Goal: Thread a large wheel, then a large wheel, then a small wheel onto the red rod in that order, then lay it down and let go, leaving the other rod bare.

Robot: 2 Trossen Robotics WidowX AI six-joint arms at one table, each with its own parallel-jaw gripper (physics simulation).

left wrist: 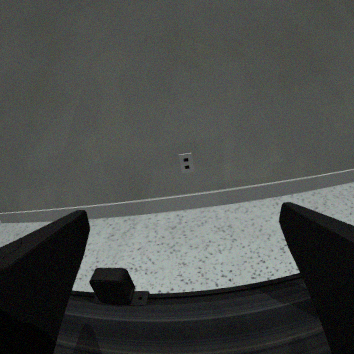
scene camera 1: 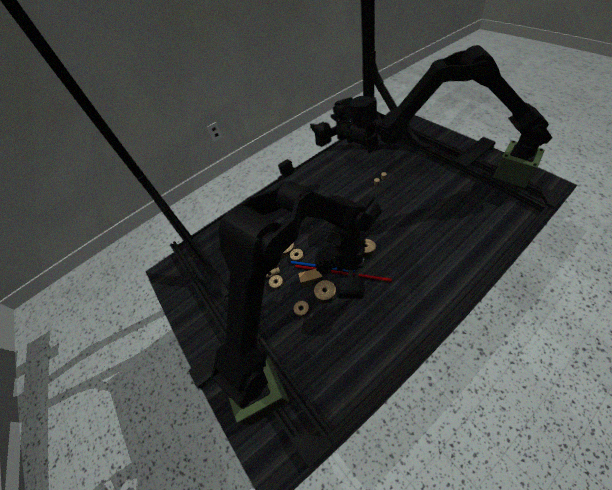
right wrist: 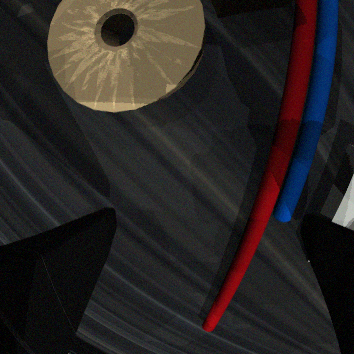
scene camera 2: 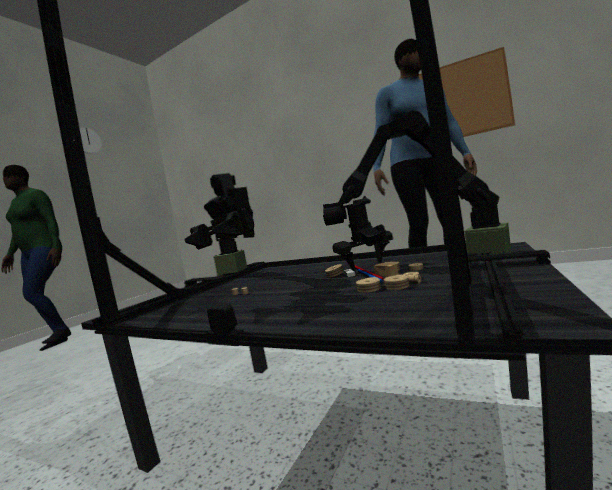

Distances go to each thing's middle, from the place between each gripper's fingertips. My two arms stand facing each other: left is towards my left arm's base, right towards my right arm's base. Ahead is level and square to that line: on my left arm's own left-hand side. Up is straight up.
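Labels:
Blue rod (right wrist: 321, 73): 10 cm behind my right hand, 4 cm to the right of it. My right hand: 4 cm past the red rod (right wrist: 302, 39), 1 cm to the left of it.
From my left hand: red rod 37 cm ahead, 26 cm to the right, 19 cm below; blue rod 32 cm ahead, 29 cm to the right, 19 cm below.

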